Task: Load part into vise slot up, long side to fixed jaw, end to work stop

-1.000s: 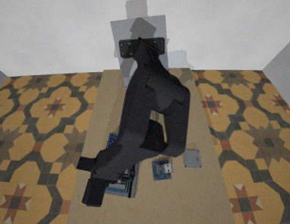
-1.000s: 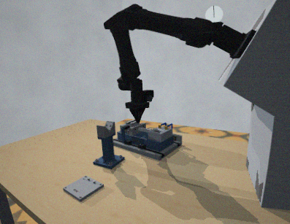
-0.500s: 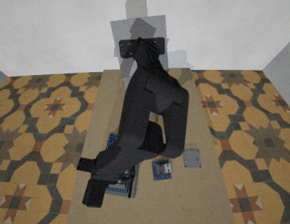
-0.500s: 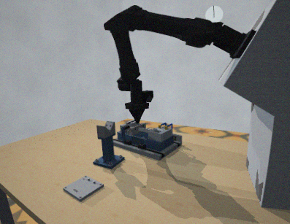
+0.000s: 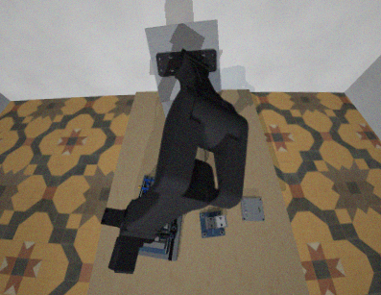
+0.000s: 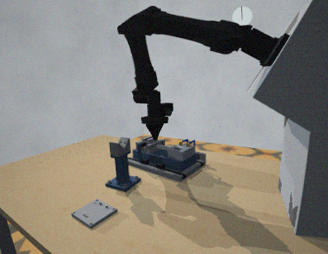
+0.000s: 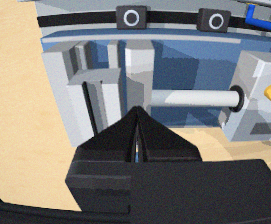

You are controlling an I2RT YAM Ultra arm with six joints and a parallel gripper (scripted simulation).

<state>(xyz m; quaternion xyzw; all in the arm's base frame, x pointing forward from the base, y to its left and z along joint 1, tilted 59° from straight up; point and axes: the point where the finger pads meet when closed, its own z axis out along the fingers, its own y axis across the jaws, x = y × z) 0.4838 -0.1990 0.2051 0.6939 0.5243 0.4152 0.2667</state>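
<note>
The part lies 30 mm ahead of my hand, 10 mm to the right of it and 10 mm below it. From my hand the other things lie so: air cylinder rod: 50 mm behind, 30 mm below, 10 mm to the left; then moving jaw: 30 mm below; then work stop: 40 mm to the left, 40 mm ahead, 20 mm below.
</note>
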